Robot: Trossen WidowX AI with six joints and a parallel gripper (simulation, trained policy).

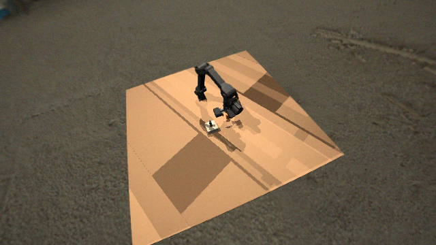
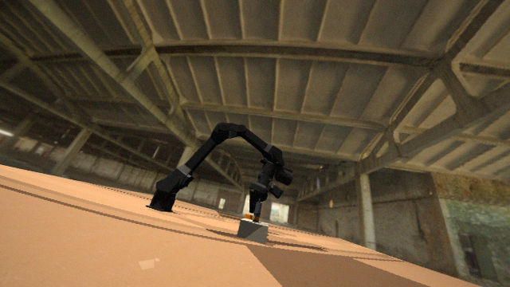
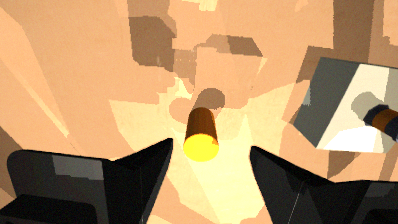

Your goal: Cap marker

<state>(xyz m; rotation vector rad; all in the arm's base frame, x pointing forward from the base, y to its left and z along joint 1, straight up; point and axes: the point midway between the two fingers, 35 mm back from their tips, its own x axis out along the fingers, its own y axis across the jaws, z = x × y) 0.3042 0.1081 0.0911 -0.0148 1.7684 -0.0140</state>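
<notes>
My gripper tip is now 10 mm past the orange cap, 10 mm to the right of it and 30 mm above it. From my gripper tip the other things lie so: holder block: 30 mm ahead, 140 mm to the right, 40 mm below.
</notes>
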